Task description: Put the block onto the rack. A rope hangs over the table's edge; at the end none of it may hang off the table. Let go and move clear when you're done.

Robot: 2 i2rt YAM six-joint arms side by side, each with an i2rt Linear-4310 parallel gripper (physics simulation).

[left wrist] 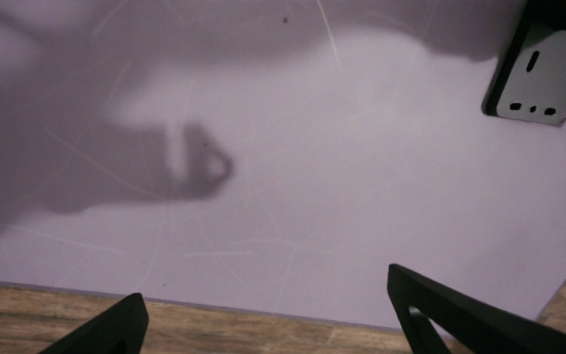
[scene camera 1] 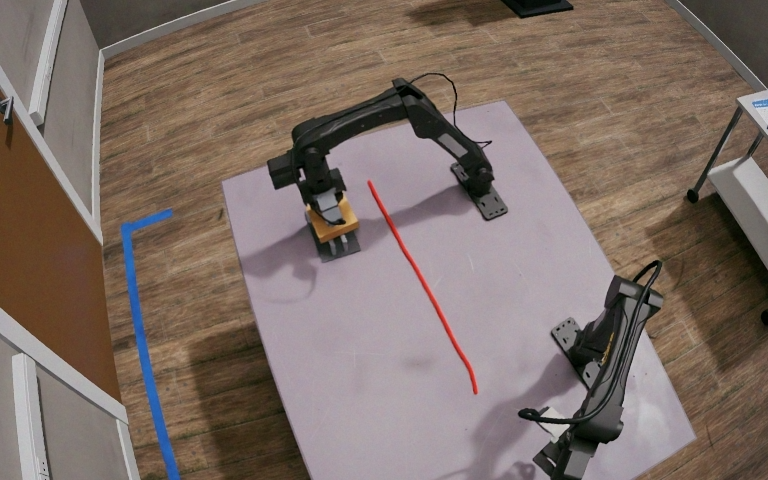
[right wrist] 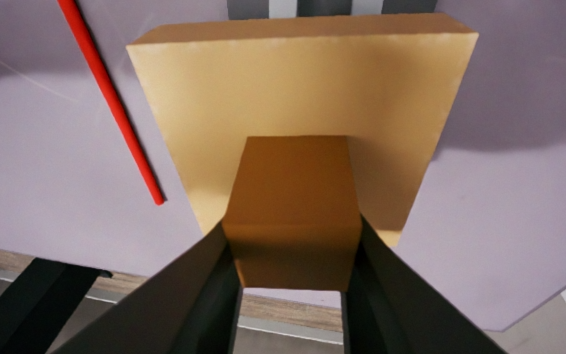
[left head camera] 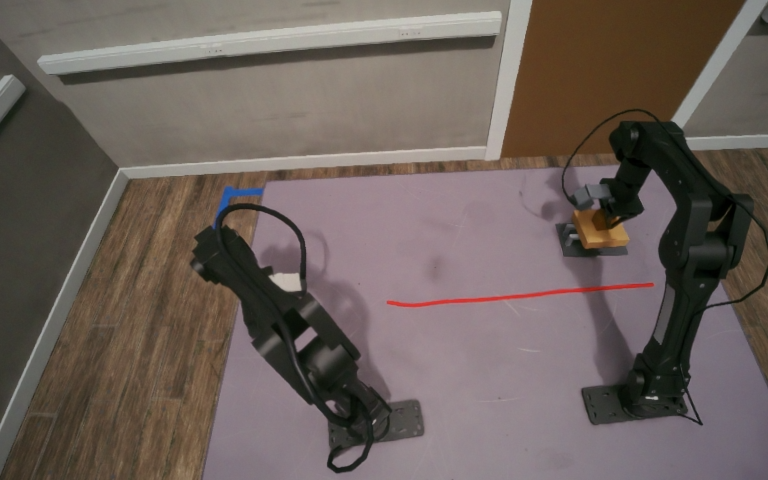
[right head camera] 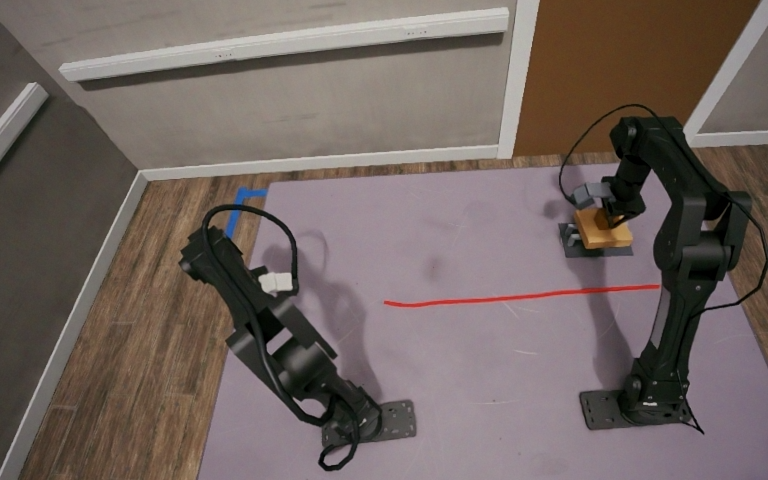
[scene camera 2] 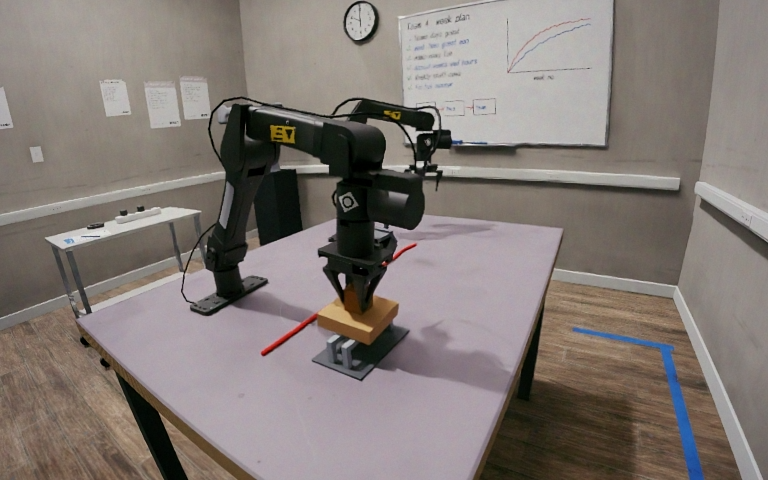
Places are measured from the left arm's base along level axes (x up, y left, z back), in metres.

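Pixels of known places: left gripper, fingertip midpoint: (left wrist: 269,290) (scene camera 1: 559,451) (scene camera 2: 423,191); right gripper, fingertip midpoint: (right wrist: 295,206) (left head camera: 606,222) (right head camera: 609,221) (scene camera 2: 354,306); left arm's base, link origin: (scene camera 1: 581,355) (left head camera: 375,424) (right head camera: 368,424); right arm's base, link origin: (scene camera 1: 479,188) (left head camera: 632,402) (right head camera: 633,407) (scene camera 2: 231,295).
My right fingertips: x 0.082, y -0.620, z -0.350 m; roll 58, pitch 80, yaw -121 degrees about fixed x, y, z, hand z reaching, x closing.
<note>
Ahead of a thing's pixels: the offset from my right fingertips to its top centre. Level surfaces: height alone.
The orange block {dx +0.034, dy +0.012, dz -0.001 m} (left head camera: 589,237) (right head camera: 591,237) (scene camera 1: 335,229) (scene camera 2: 334,318) (right wrist: 200,90) is level over the grey rack {dx -0.037, dy +0.010, dz -0.005 m} (left head camera: 573,250) (right head camera: 576,250) (scene camera 1: 352,249) (scene camera 2: 390,342) (right wrist: 250,9), at its rails' tops; whether its full weight rests there, I cannot tell. My right gripper (scene camera 2: 357,300) (right wrist: 295,206) is shut on the block's raised knob. The red rope (left head camera: 492,298) (right head camera: 492,298) (scene camera 1: 424,285) (scene camera 2: 288,334) (right wrist: 112,100) lies on the tabletop beside the rack, both ends on the table in the left head view. My left gripper (scene camera 2: 425,174) (left wrist: 269,290) is open and empty, high above the table.
The purple table {dx -0.081 m} (left head camera: 481,367) (scene camera 1: 339,339) carries both arm bases. In scene camera 1, the rack is near the table's left edge and a white cart (scene camera 1: 741,181) stands off the table at right. Blue tape (scene camera 1: 141,339) marks the floor.
</note>
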